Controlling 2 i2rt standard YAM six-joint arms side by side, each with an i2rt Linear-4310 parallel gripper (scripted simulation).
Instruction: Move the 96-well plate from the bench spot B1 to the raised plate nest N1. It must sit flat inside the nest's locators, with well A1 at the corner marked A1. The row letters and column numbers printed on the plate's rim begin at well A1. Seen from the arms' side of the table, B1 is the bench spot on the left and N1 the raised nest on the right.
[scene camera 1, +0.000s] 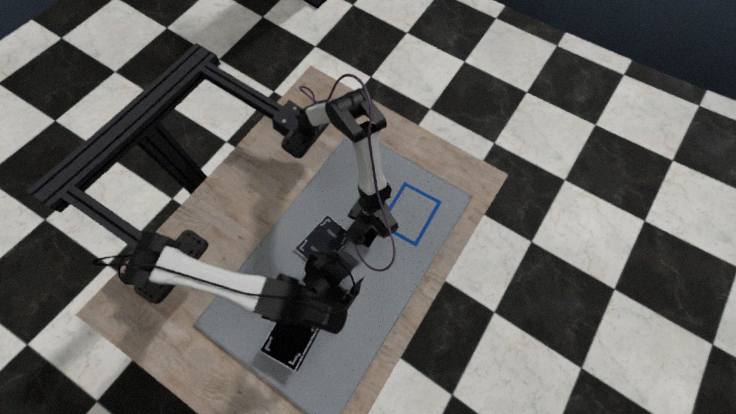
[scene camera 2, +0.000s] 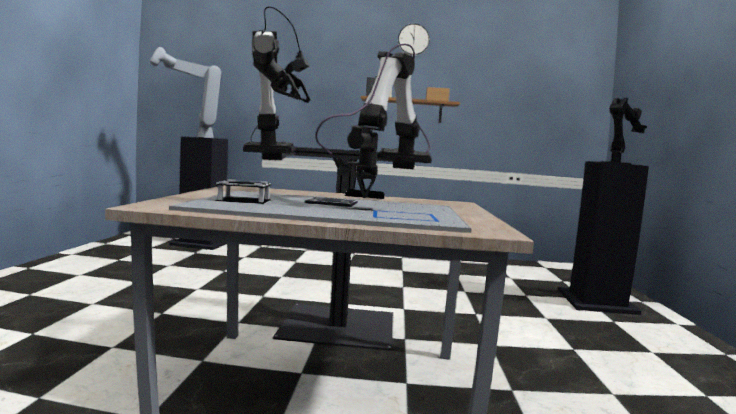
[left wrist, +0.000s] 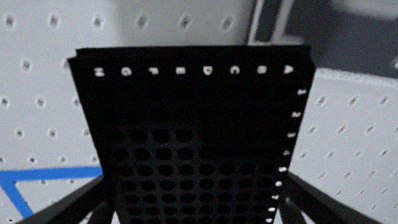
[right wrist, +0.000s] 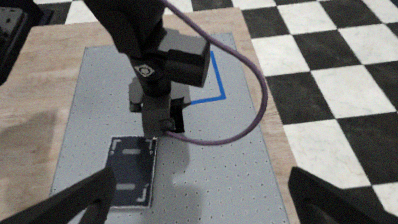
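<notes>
A 96-well plate (left wrist: 215, 92) is visible to me in the left wrist view. My right gripper (scene camera 2: 304, 99) is in sight too, and the right wrist view also shows it (right wrist: 201, 175). I can see my left gripper (scene camera 2: 365, 195) as well; my left gripper appears again in the left wrist view (left wrist: 196, 176) and in the right wrist view (right wrist: 165, 110).
</notes>
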